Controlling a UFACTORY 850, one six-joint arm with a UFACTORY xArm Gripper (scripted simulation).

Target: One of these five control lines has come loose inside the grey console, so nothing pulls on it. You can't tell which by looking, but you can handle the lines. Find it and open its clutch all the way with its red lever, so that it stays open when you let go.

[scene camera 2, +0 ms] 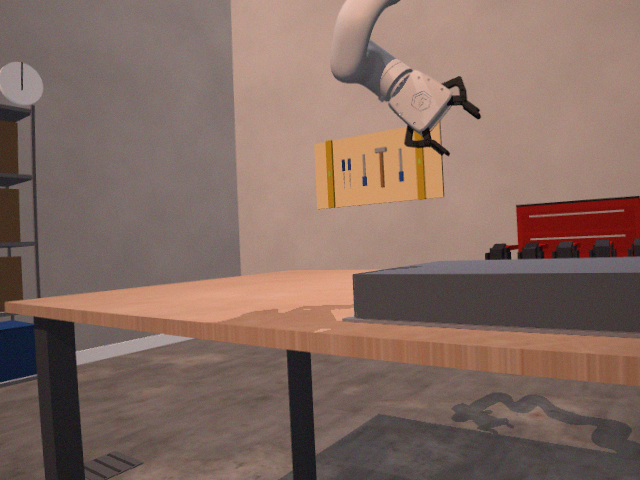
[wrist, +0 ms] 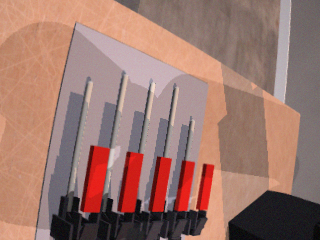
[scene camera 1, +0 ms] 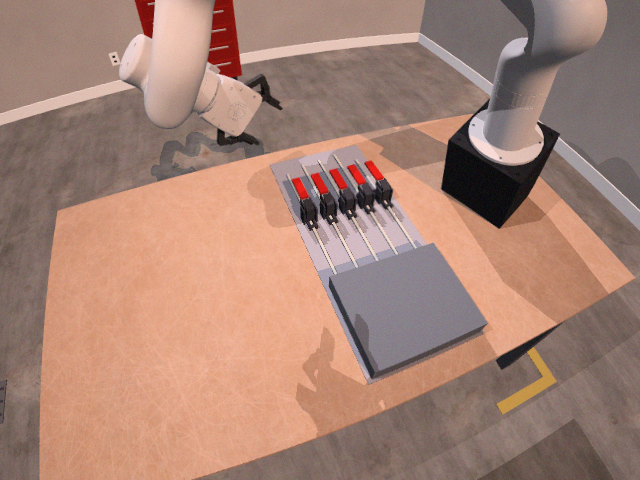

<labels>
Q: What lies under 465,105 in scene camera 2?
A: The gripper.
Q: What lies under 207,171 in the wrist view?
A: A red lever.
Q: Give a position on a red lever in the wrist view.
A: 162,169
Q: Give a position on a red lever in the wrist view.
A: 187,168
</labels>
